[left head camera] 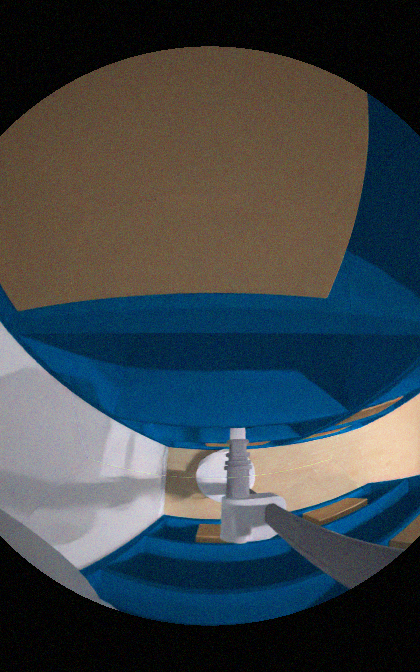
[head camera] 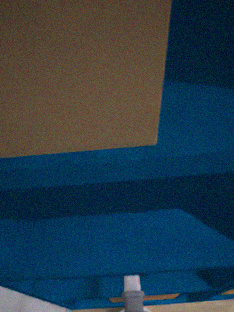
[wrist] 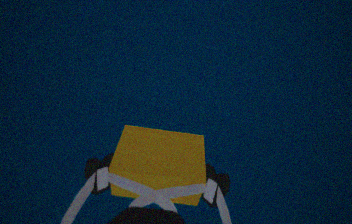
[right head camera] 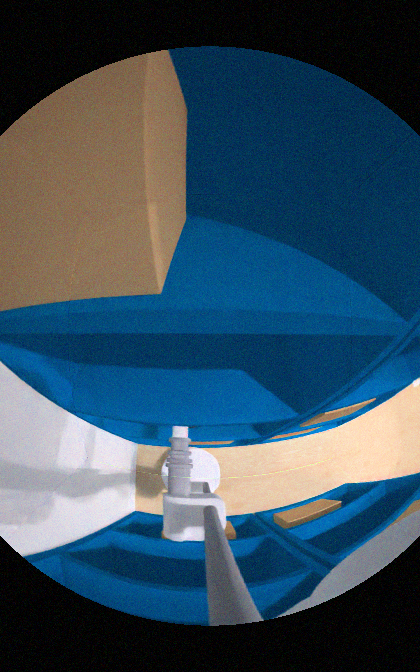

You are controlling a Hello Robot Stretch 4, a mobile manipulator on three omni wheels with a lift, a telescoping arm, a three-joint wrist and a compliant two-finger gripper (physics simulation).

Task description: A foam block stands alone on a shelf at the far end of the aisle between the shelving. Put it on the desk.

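The yellow foam block is in the lower middle of the wrist view, with dark blue shelf surface behind it. My gripper is shut on the block, one dark fingertip pad against its left side and one against its right. Whether the block touches the shelf cannot be told. In the head views my arm reaches into the blue shelving; the fingers and block are hidden there. The desk does not show in these views.
A large brown box stands on an upper shelf, very close to the head. A white wall is at the left. Pale floor runs between the shelving units. Another brown box lies on the opposite shelving.
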